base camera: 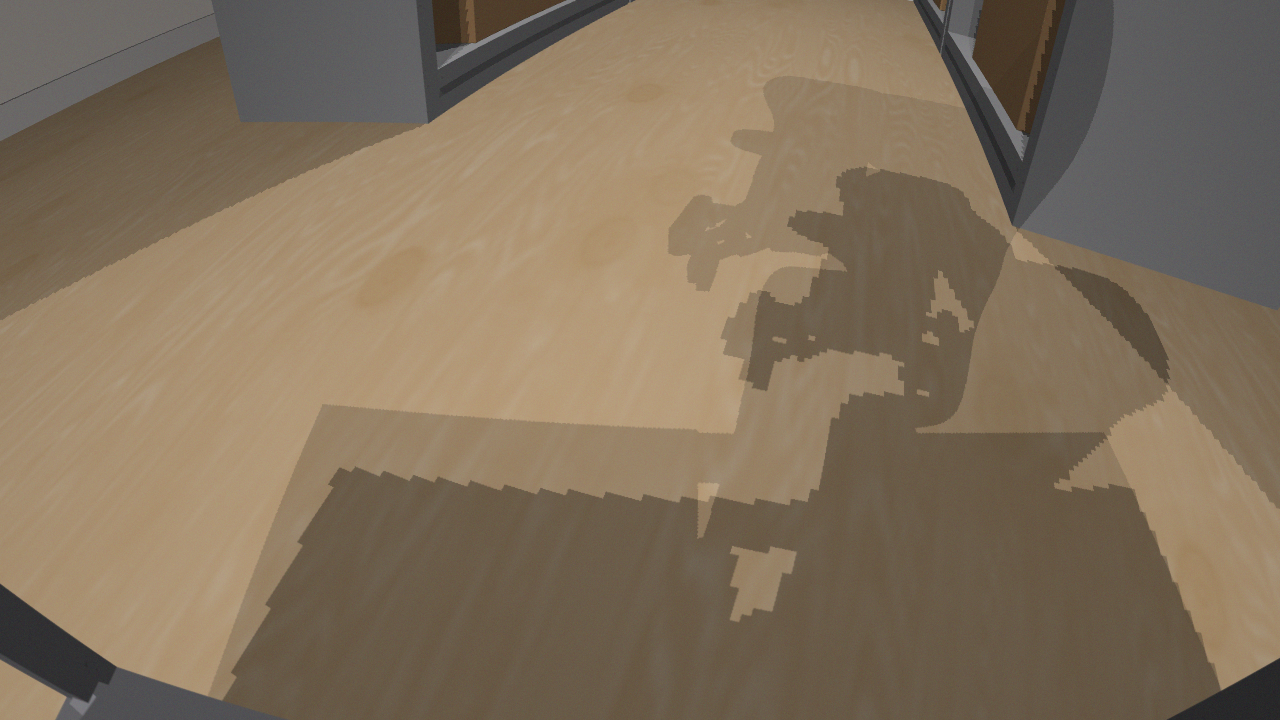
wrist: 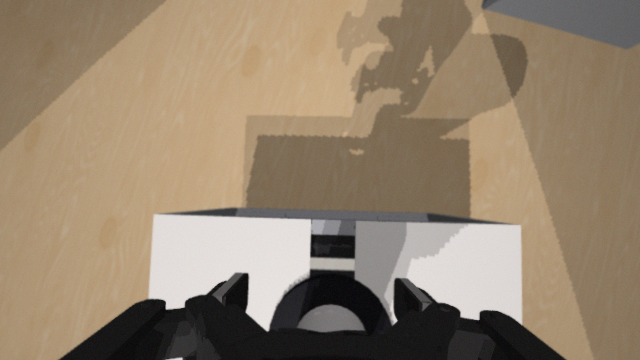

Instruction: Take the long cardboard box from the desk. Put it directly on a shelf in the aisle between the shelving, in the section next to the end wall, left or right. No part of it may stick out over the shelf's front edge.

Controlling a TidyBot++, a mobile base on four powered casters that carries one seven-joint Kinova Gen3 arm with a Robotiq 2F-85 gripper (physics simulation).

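Places are measured from the arm's base along level axes (x ahead, y left, z up), in metres.
Pixels of known places: gripper, fingertip midpoint: point(wrist: 321, 292).
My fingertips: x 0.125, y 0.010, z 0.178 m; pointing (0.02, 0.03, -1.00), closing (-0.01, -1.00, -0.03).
Behind a point stands the place of what it marks.
My gripper point(wrist: 321, 292) {x 0.125, y 0.010, z 0.178 m} is open and empty, above the white top of my own base. The long cardboard box and the desk do not show in either view. In the base camera view, the aisle runs away ahead between a left shelving unit point(base camera: 331, 62) {x 1.025, y 0.520, z -0.289 m} and a right shelving unit point(base camera: 1181, 134) {x 0.721, y -0.617, z -0.210 m}, whose grey end panels face me. The right unit also shows at the top right of the wrist view point(wrist: 575, 22) {x 0.701, y -0.690, z -0.358 m}. The end wall and the upper shelves are out of view.
Brown boxes stand on the lowest shelves, one on the left point(base camera: 454, 22) {x 1.171, y 0.356, z -0.280 m} and one on the right point(base camera: 1006, 62) {x 1.075, y -0.545, z -0.253 m}. A pale wall point(base camera: 80, 44) {x 1.587, y 1.711, z -0.245 m} is at the far left. The right unit's near corner is closer than the left one's. Shadows of my arm and base lie on the wooden floor point(base camera: 501, 268) {x 0.601, y 0.142, z -0.396 m}.
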